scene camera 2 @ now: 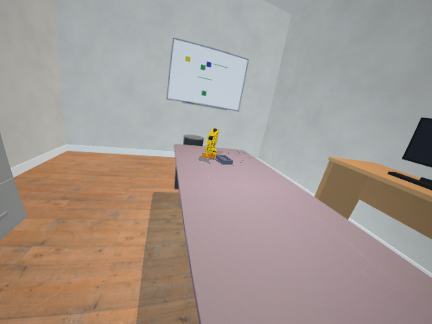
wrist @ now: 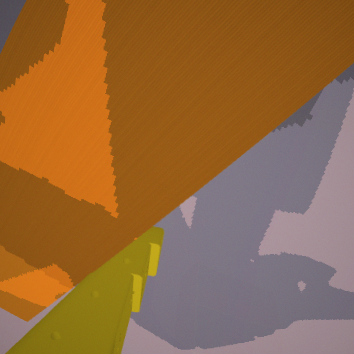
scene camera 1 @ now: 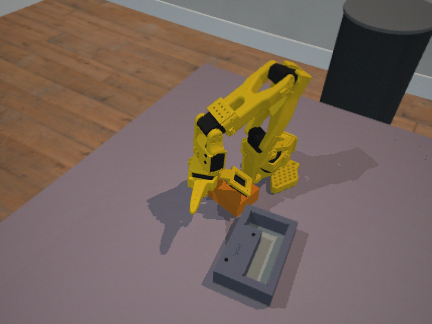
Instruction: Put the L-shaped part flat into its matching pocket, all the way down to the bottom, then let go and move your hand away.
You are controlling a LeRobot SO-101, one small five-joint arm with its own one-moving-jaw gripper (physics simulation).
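Frame: origin at the arm's base, x left, y down, z back, level; millimetres.
Seen in the pictures: hand, tool point: [scene camera 2: 207, 156] [wrist: 160, 245] [scene camera 1: 203, 195]; arm's base, link origin: [scene camera 1: 265, 179].
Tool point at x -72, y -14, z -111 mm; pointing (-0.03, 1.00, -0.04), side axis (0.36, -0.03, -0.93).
Pixels of each thing's top centre, then the offset from my tool point to it. "spot": a spot on its surface instead. Level surfaces: height alone.
- orange L-shaped part, top centre: [scene camera 1: 226, 180] dx +22, dy -16, dz +40 mm
- grey-blue tray, top centre: [scene camera 1: 258, 244] [scene camera 2: 224, 157] dx +135, dy -22, dz -55 mm
- tray's pocket, surface spot: [scene camera 1: 264, 257] spot: dx +147, dy +9, dz -50 mm
- mauve table, surface height: dy +14 mm
The orange L-shaped part [scene camera 1: 231, 200] [wrist: 200, 75] lies on the table under the gripper, outside the grey-blue tray [scene camera 1: 237, 252] [scene camera 2: 225, 160]. The tray's pocket [scene camera 1: 264, 257] is open at the top and shows a pale floor. My gripper [scene camera 1: 219, 201] is fully open and empty. In scene camera 1, its long jaw reaches down on the left of the part and its other jaw hangs over the part's right side, hiding some of it. In the wrist view, one notched jaw [wrist: 117, 287] shows at the part's lower edge; whether they touch is unclear.
The tray stands close in front of the part on the mauve table [scene camera 1: 100, 250] [scene camera 2: 250, 225]. The yellow arm base [scene camera 1: 285, 176] is behind the part. A dark round bin [scene camera 1: 372, 65] stands beyond the table's far edge.
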